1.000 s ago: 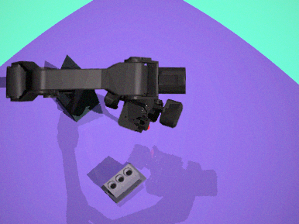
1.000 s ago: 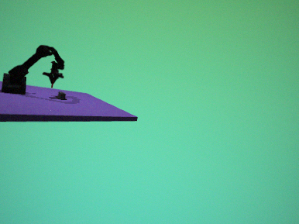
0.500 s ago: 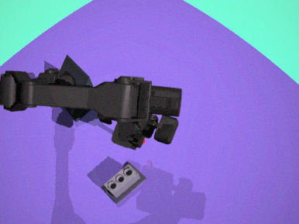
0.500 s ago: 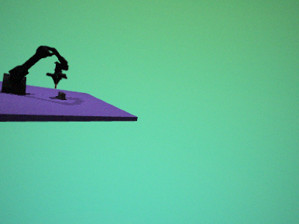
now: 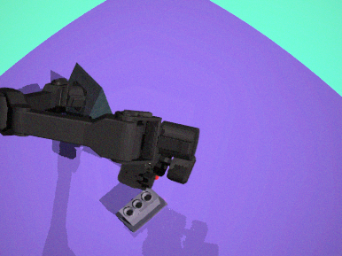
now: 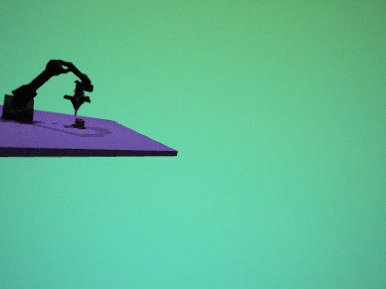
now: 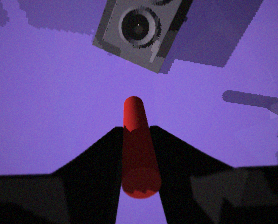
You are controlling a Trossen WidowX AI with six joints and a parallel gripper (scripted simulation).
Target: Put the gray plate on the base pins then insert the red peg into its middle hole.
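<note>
My gripper tip is 2 cm short of the gray plate, 8 cm to the left of it and 7 cm above it. Also, from my gripper tip: base 1 cm ahead, 8 cm to the right, 11 cm below; then red peg right at my gripper tip.
</note>
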